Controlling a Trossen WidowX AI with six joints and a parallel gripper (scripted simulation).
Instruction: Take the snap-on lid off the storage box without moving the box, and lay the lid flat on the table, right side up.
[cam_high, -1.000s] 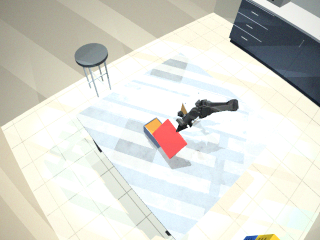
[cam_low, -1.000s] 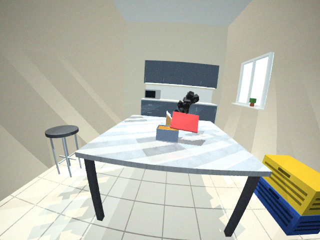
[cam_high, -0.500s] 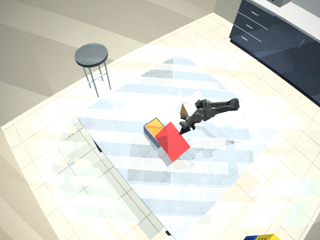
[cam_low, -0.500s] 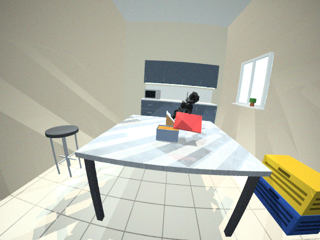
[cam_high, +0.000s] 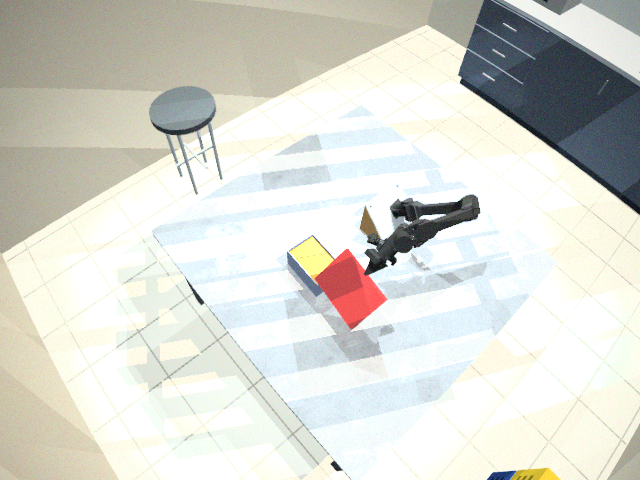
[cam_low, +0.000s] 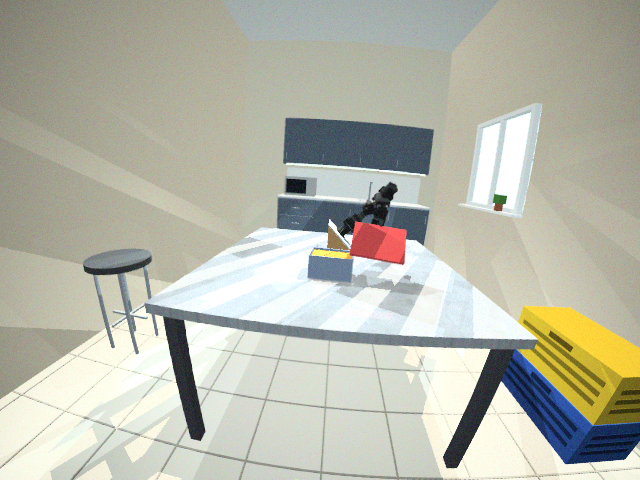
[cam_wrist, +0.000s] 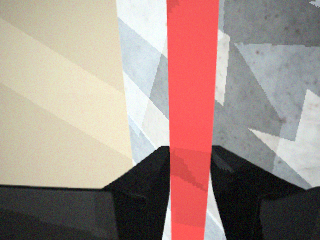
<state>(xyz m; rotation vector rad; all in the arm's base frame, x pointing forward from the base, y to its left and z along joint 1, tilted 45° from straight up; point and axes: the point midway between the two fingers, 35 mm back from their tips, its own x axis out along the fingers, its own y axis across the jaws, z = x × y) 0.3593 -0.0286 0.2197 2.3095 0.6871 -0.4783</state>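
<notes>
Right now my gripper tip is 6 cm short of the red lid, 2 cm to the left of it and 5 cm above it. From my gripper tip the other things lie so: grey-blue storage box 2 cm ahead, 21 cm to the right, 18 cm below.
</notes>
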